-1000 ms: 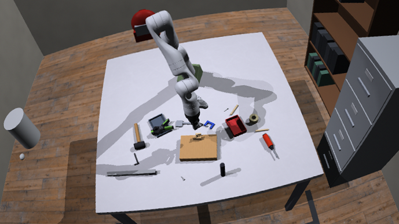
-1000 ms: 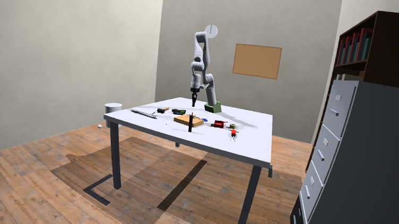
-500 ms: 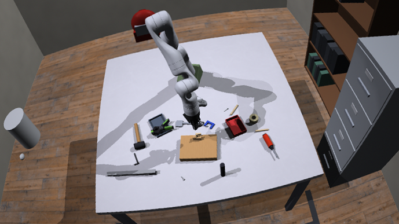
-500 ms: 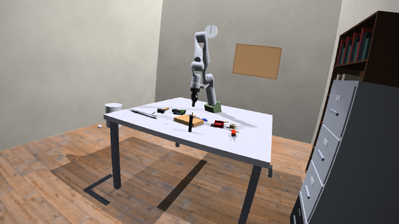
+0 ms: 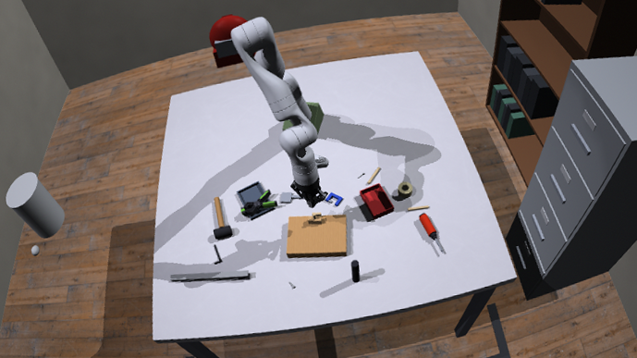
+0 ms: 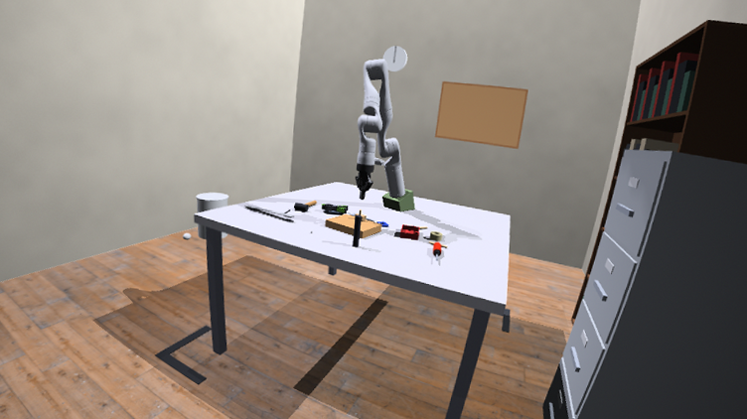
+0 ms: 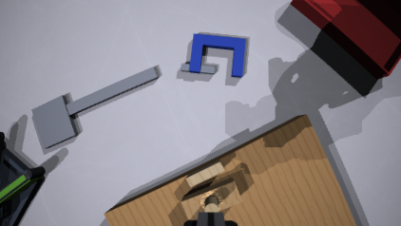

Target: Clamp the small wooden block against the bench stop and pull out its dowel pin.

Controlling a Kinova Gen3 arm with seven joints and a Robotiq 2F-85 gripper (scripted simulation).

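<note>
My gripper is now 9 cm above the round dowel pin. The rest, counted from my hand: grey t-shaped tool (14 cm behind, 5 cm to the right, 14 cm below); wooden bench board (5 cm ahead, 12 cm below); wooden block (11 cm below).
</note>
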